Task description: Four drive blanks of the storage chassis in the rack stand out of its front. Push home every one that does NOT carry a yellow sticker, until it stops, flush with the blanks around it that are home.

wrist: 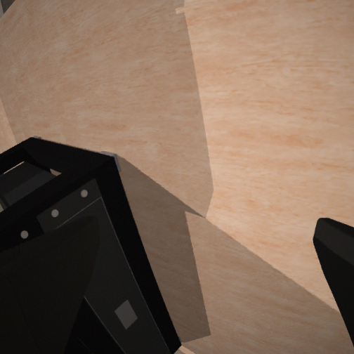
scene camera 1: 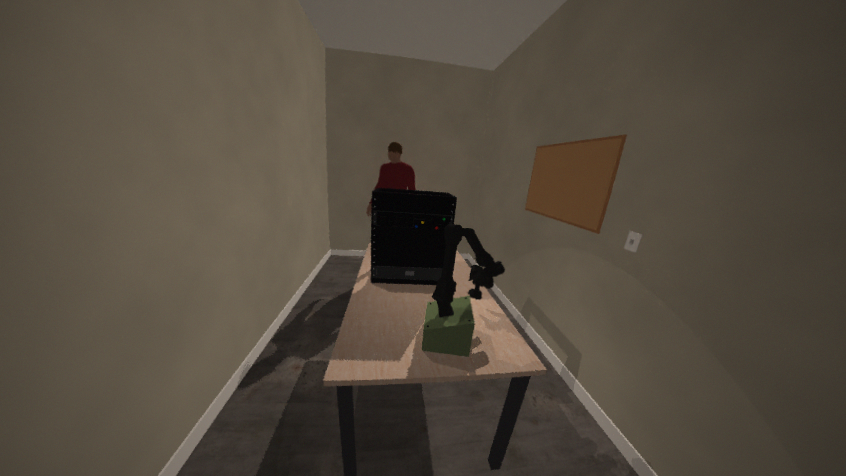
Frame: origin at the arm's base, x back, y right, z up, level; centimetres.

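Where they show: gripper, fingertip midpoint: [scene camera 1: 469, 287]; arm's base, link origin: [scene camera 1: 445, 312].
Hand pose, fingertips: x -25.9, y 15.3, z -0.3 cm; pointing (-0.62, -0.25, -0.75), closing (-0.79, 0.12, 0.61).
Each offset is from my fingertips to the top centre of the thing. "pt": to the spot under its first point. Level surfaces: height alone.
The black rack {dz +46.4, dx -35.2, dy -35.7 cm} [scene camera 1: 374, 254] [wrist: 137, 250] stands on the table; part of it shows at the lower left of the wrist view. The storage chassis {pt dz +30.4, dx -18.7, dy -46.3 cm} [scene camera 1: 393, 220] appears as a dark band in its upper half. Small yellow [scene camera 1: 422, 222], blue {pt dz +28.4, dx -16.3, dy -32.8 cm} [scene camera 1: 415, 226], red [scene camera 1: 436, 227] and green [scene camera 1: 444, 219] spots show on its right half. The separate blanks and how far they stand out cannot be made out. My gripper [scene camera 1: 475, 293] [wrist: 211, 231] is open and empty, pointing down, in front of the rack and to its right. In the wrist view, its left finger covers part of the rack.
A grey panel with a light label {pt dz -4.6, dx -21.1, dy -34.7 cm} [scene camera 1: 409, 273] [wrist: 126, 314] fills the rack's bottom. The arm stands on a green block [scene camera 1: 447, 340] on the wooden table {dz -13.4 cm} [scene camera 1: 378, 331] [wrist: 270, 125], partly in front of the rack's right side. A person in red [scene camera 1: 395, 175] stands behind the rack.
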